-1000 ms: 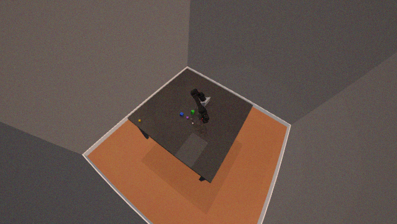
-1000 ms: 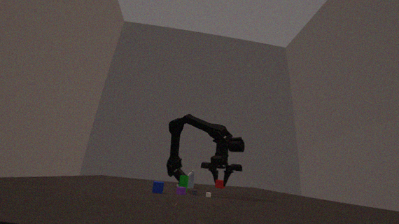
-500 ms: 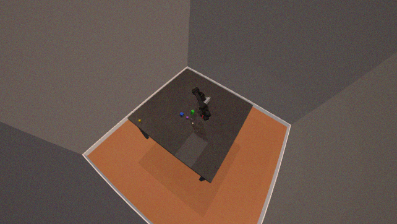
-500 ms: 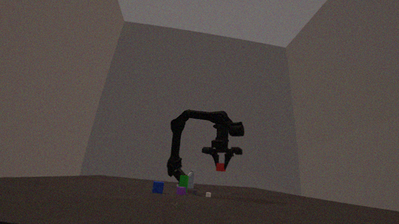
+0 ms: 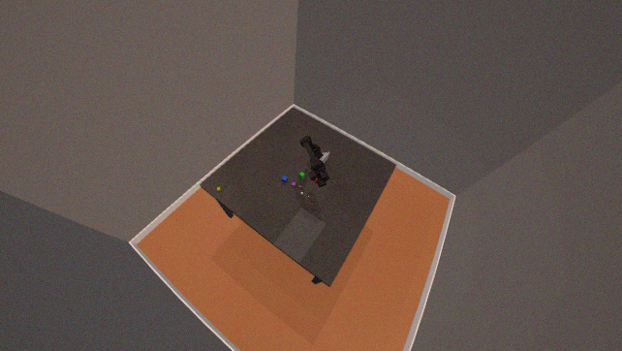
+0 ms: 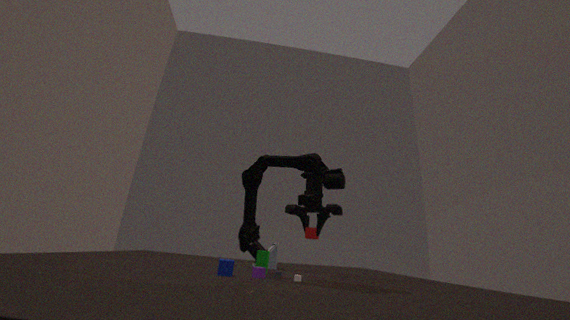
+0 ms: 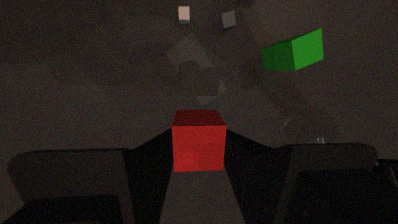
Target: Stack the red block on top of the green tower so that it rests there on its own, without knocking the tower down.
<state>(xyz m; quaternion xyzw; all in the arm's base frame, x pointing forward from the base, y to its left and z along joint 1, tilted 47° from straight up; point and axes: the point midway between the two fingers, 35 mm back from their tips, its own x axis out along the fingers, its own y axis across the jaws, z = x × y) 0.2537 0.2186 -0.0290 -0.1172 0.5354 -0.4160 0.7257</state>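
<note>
My gripper tip is now 80 mm short of the small grey piece, 100 mm to the left of it and 120 mm above it. From my gripper tip the other things lie so: purple block (110 mm ahead, 150 mm to the right, 110 mm below); small white piece (120 mm ahead, 50 mm to the right, 120 mm below); red block (10 mm above).
</note>
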